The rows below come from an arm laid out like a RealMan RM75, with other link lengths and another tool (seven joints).
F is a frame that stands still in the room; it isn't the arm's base.
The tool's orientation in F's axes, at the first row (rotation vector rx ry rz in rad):
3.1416 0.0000 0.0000
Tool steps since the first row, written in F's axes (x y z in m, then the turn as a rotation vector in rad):
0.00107 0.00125 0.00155 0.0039 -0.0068 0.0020
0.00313 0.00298 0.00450 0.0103 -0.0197 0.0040
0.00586 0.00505 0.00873 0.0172 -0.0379 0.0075
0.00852 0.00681 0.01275 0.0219 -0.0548 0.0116
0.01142 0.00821 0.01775 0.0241 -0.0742 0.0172
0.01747 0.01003 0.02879 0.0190 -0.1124 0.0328
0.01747 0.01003 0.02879 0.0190 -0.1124 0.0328
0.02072 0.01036 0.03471 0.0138 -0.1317 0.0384
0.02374 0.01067 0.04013 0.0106 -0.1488 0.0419
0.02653 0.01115 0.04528 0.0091 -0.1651 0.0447
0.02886 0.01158 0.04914 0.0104 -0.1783 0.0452
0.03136 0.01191 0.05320 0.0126 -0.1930 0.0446
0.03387 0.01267 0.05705 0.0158 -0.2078 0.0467
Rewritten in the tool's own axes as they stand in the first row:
0.00107 -0.00125 -0.00155 0.0039 0.0068 -0.0020
0.00313 -0.00298 -0.00450 0.0103 0.0197 -0.0040
0.00586 -0.00505 -0.00873 0.0172 0.0379 -0.0075
0.00852 -0.00681 -0.01275 0.0219 0.0548 -0.0116
0.01142 -0.00821 -0.01775 0.0241 0.0742 -0.0172
0.01747 -0.01003 -0.02879 0.0190 0.1124 -0.0328
0.01747 -0.01003 -0.02879 0.0190 0.1124 -0.0328
0.02072 -0.01036 -0.03471 0.0138 0.1317 -0.0384
0.02374 -0.01067 -0.04013 0.0106 0.1488 -0.0419
0.02653 -0.01115 -0.04528 0.0091 0.1651 -0.0447
0.02886 -0.01158 -0.04914 0.0104 0.1783 -0.0452
0.03136 -0.01191 -0.05320 0.0126 0.1930 -0.0446
0.03387 -0.01267 -0.05705 0.0158 0.2078 -0.0467

